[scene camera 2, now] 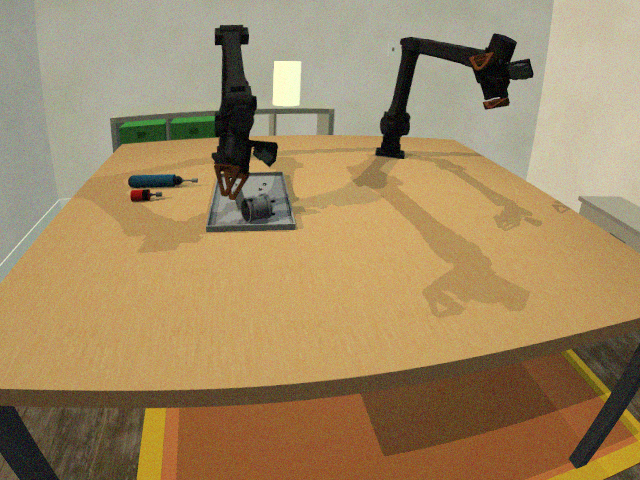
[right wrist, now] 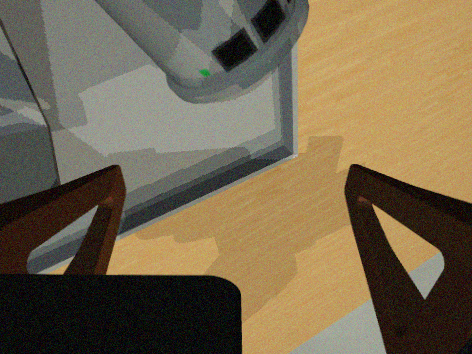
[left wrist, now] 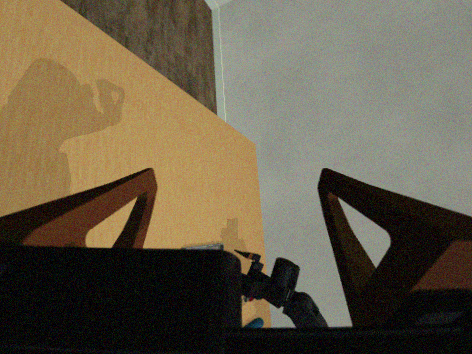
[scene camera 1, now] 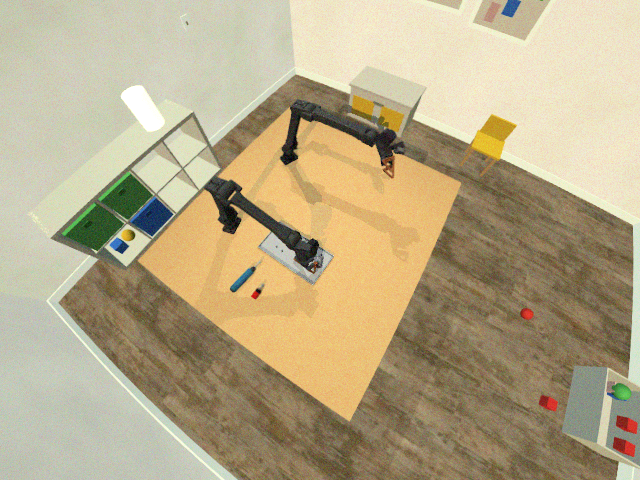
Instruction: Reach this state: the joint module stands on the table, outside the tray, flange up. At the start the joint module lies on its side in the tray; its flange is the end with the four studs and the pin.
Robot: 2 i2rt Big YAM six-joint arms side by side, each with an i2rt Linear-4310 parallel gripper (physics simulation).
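Frame: origin at the left arm's base, x ahead, y right, z down, level; metres.
Seen in the pictures: left gripper, fingertip midpoint: (scene camera 2: pixel 484 89) (left wrist: pixel 237 177) (scene camera 1: pixel 392 175); right gripper, fingertip midpoint: (scene camera 2: pixel 228 198) (right wrist: pixel 235 177) (scene camera 1: pixel 309 269); left arm's base, origin of the base link: (scene camera 2: pixel 390 154) (scene camera 1: pixel 289 158); right arm's base, origin of the base link: (scene camera 1: pixel 232 225).
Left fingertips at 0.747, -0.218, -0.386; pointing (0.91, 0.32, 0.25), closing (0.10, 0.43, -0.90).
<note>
Offsets run from my left fingertips to a thing's top centre, as dx, dy, dz. "*": to the spot under its first point.
The grey joint module {+0.050, +0.522, +0.319} (scene camera 2: pixel 256 207) (right wrist: pixel 182 57) lies on its side in the tray {-0.083, +0.593, +0.370} (scene camera 2: pixel 250 227) (scene camera 1: pixel 279 255) (right wrist: pixel 295 100), near its front edge in scene camera 2, with its studs toward the right. In the right wrist view its top part is cut off and the studs do not show. My right gripper (scene camera 1: pixel 314 266) (scene camera 2: pixel 230 195) (right wrist: pixel 235 177) is open and empty, above the tray, a little to the left of the module in scene camera 2. My left gripper (scene camera 1: pixel 391 166) (scene camera 2: pixel 488 82) (left wrist: pixel 237 177) is open and empty, high above the table at the right.
A blue screwdriver {* -0.104, +0.941, +0.346} (scene camera 1: pixel 242 279) (scene camera 2: pixel 154 180) and a short red screwdriver {+0.000, +0.901, +0.352} (scene camera 1: pixel 256 294) (scene camera 2: pixel 139 195) lie left of the tray in scene camera 2. Small dark dots {* -0.202, +0.592, +0.377} (scene camera 2: pixel 263 183) show in the tray behind the module. The right arm hides much of the tray in scene camera 1.
</note>
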